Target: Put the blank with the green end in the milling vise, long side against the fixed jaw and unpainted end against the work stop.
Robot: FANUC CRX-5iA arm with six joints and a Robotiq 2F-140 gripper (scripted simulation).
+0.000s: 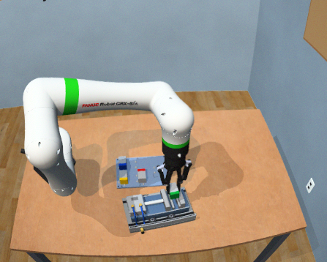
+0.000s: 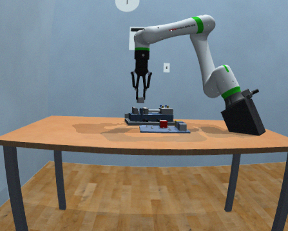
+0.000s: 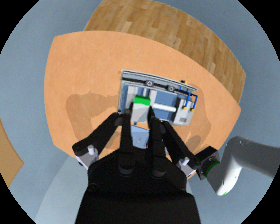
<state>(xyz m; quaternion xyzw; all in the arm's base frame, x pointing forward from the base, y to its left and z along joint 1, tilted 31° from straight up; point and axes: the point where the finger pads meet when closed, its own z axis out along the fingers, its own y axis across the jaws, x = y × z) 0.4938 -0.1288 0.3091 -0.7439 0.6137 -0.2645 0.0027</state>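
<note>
My gripper is now 3 cm past the grey jaw block and 10 cm above it. Round my hand: hosed end block (16 cm behind, 2 cm to the right, 10 cm below); fixed jaw (3 cm ahead, 1 cm to the left, 10 cm below); green-ended blank (3 cm below).
</note>
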